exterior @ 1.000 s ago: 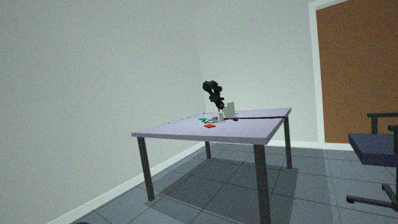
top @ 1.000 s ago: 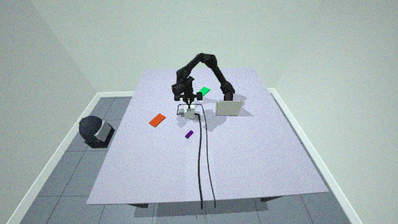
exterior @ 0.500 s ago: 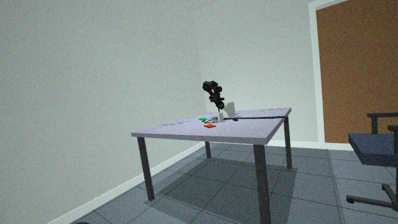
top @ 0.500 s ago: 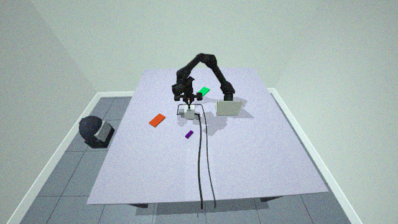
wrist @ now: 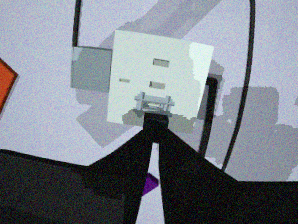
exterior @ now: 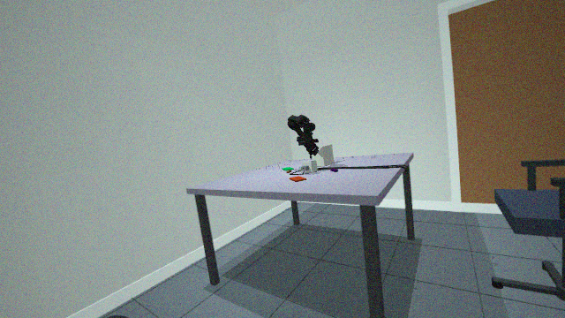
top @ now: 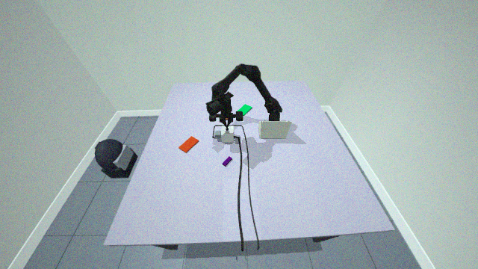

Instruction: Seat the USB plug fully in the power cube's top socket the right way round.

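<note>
Now: the socket plate 60 mm below my gripper tip. From my gripper tip the other things lie so: purple block (170 mm to the left, 120 mm below, 20 mm ahead); dark USB plug (20 mm below); brown piece (200 mm to the right, 120 mm below, 30 mm behind).
</note>
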